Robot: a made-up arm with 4 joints.
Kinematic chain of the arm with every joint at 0, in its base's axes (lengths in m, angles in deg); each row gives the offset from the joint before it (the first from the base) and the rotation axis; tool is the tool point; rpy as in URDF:
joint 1: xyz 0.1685 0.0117 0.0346 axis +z
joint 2: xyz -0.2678 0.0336 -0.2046 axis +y
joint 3: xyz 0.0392 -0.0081 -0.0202 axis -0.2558 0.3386 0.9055
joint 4: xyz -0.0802 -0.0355 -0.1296 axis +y
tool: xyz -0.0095 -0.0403 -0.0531 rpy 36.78 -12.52 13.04
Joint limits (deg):
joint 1: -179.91..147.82
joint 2: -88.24..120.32
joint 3: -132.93..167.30
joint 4: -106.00..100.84
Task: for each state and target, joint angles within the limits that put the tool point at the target. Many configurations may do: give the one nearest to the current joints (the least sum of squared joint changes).
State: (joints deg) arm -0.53 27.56 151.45 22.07
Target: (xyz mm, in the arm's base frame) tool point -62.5 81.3 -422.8
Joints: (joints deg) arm -25.80 55.30 167.30 18.21
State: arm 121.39 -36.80 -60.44 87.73
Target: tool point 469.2 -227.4 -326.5
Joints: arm 147.82 11.00 -34.01 85.67
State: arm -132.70 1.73 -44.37 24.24
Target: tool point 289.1 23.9 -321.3
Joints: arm -135.45 -48.63 -58.71 10.83
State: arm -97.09 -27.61 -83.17 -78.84
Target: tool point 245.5 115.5 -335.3
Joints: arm -99.69 -19.40 -99.87 -45.44
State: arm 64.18 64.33 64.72 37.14
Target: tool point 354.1 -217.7 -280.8
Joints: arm 92.49 32.57 88.52 54.18
